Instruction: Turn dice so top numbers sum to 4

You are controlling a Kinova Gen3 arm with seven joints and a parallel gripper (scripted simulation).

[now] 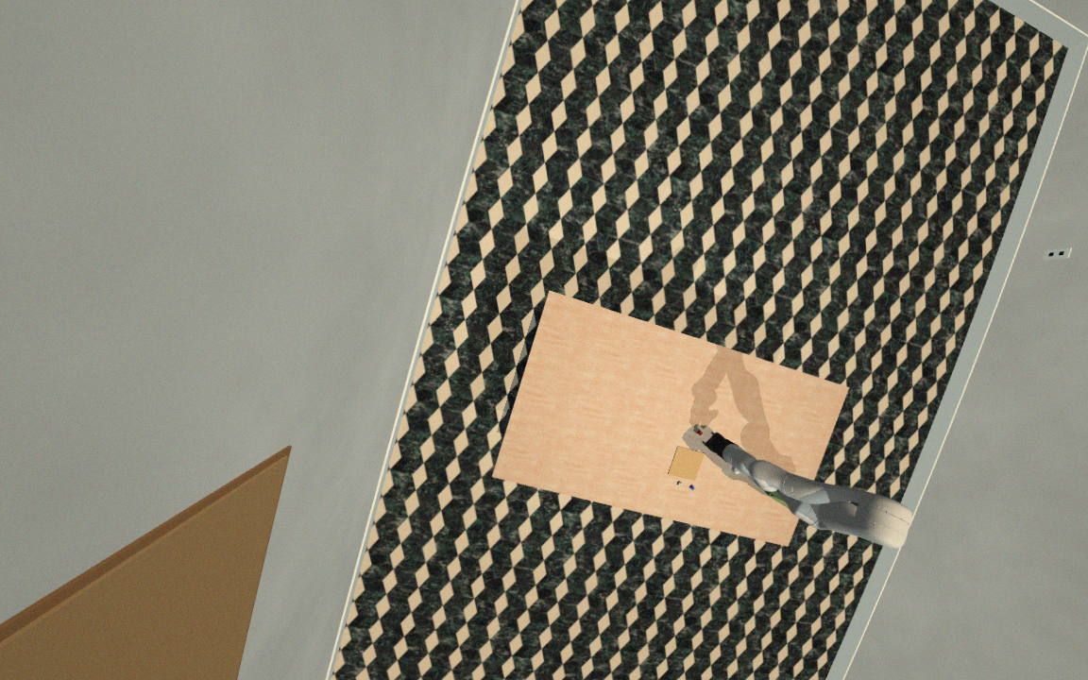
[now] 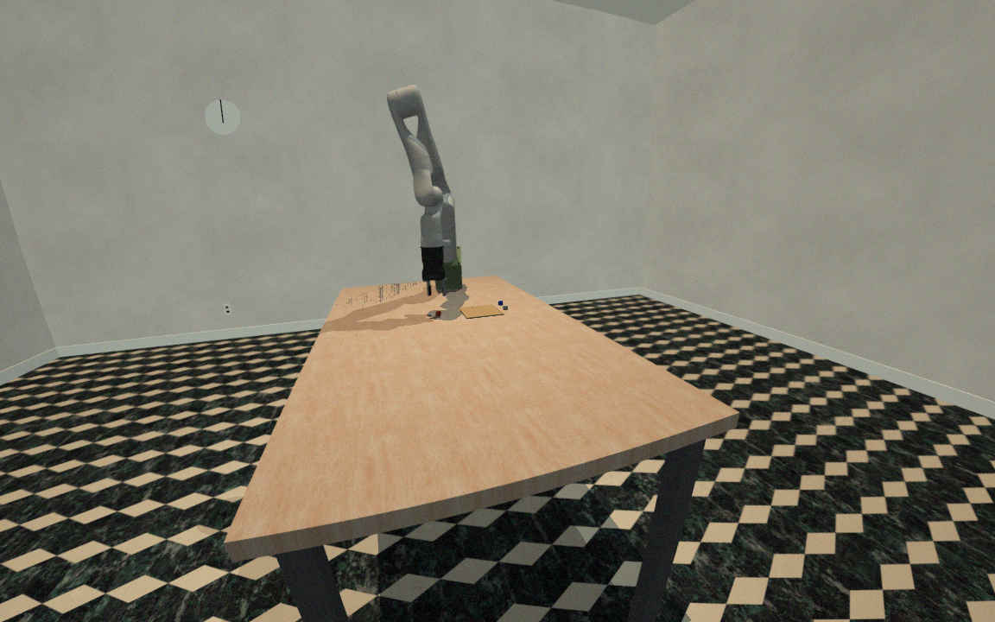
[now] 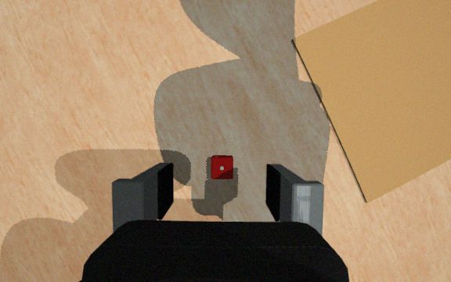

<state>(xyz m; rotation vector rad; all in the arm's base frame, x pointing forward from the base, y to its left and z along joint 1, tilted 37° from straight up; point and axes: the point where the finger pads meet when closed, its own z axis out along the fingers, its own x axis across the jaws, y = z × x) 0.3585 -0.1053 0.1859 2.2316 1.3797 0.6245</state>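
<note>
Now: the red die 9 cm below my hand. Round my hand: tan mat 1 cm ahead, 16 cm to the left, 9 cm below; blue die 5 cm behind, 27 cm to the left, 9 cm below; white die 2 cm ahead, 26 cm to the left, 9 cm below.
</note>
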